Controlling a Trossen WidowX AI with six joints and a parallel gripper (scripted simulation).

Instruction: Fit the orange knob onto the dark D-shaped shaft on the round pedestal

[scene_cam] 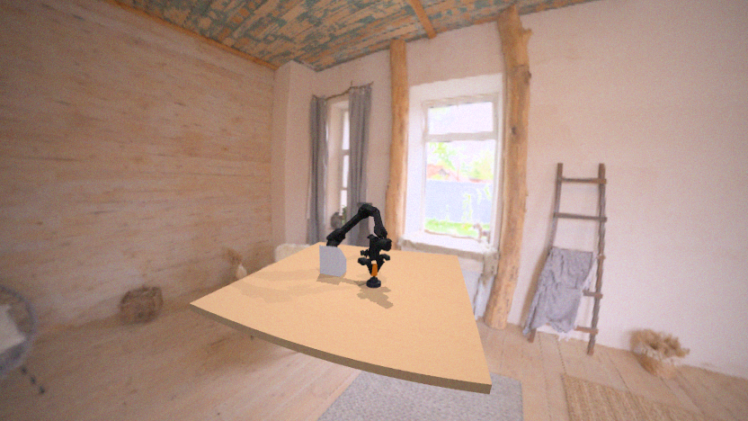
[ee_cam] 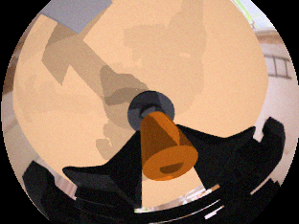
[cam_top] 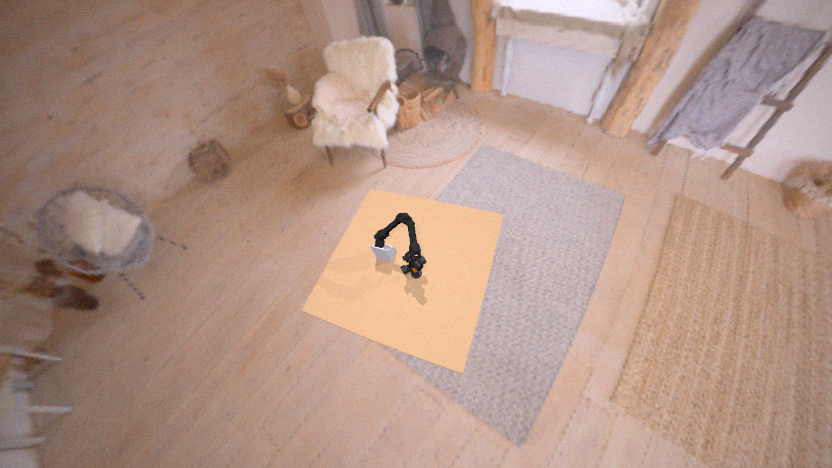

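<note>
My gripper tip is now 20 mm below the orange knob. Also, from my gripper tip: dark round pedestal 40 mm below.
</note>
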